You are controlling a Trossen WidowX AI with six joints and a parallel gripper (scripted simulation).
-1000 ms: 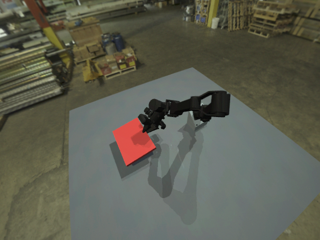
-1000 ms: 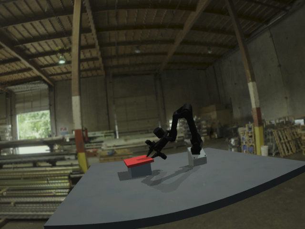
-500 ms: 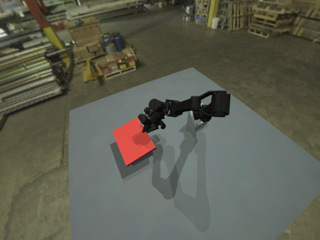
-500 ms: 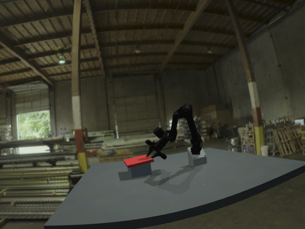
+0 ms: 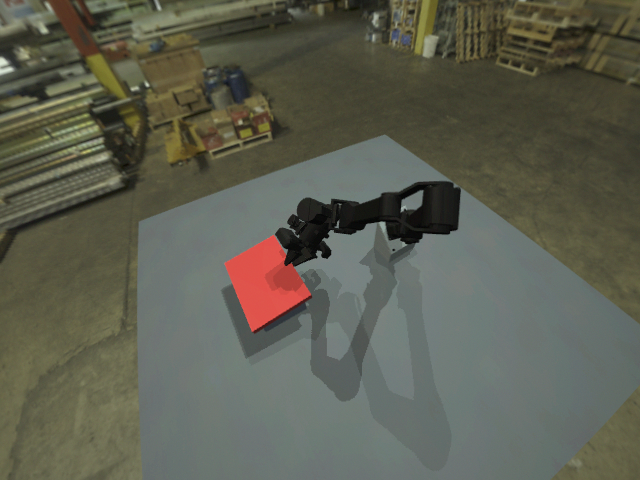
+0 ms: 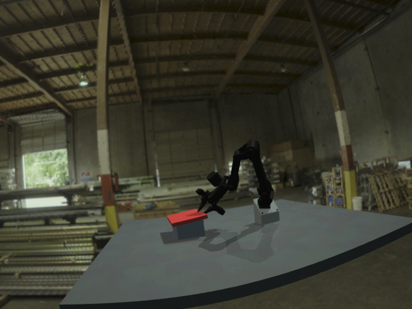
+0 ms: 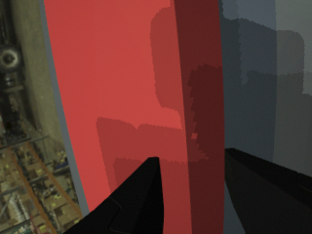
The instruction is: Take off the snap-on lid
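The red lid is 80 mm ahead of my gripper tip and 10 mm to the left of it. The rest, counted from my gripper tip: storage box (70 mm ahead, 10 mm to the left, 50 mm below).
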